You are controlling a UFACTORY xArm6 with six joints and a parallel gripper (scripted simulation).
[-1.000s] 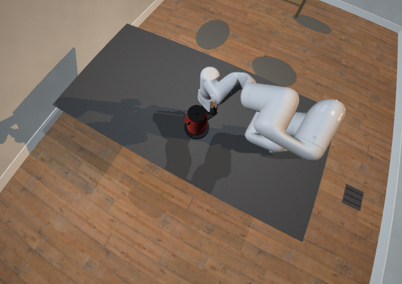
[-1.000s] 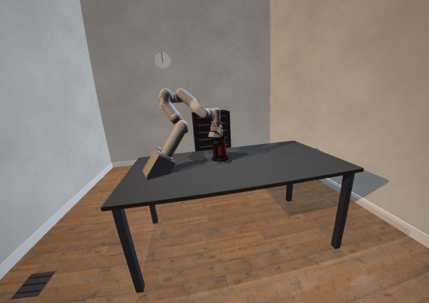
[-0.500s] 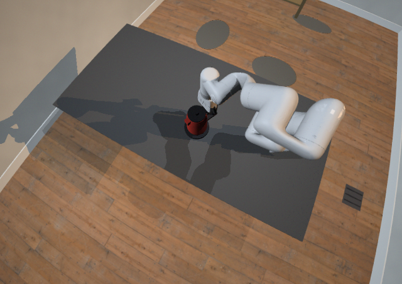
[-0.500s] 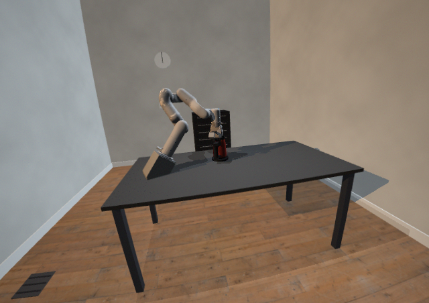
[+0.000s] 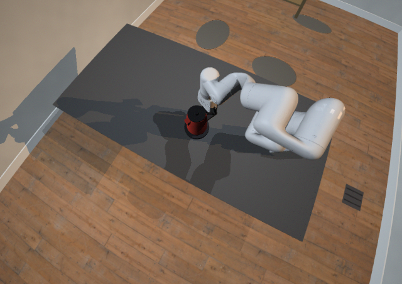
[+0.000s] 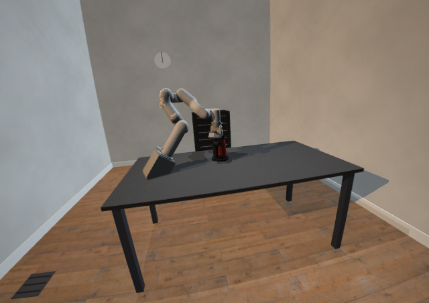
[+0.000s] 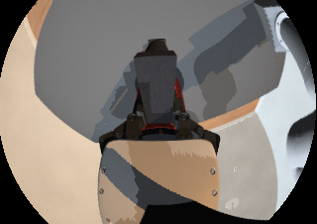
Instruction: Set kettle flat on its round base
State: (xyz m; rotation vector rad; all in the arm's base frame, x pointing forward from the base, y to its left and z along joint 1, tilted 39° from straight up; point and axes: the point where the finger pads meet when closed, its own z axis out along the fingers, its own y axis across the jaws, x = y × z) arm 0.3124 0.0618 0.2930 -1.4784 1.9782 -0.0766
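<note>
My hand is 10 mm short of the red kettle, 30 mm to the right of it and 50 mm above it. Also, from my hand: round black base 10 mm ahead, 70 mm to the left, 150 mm below.
</note>
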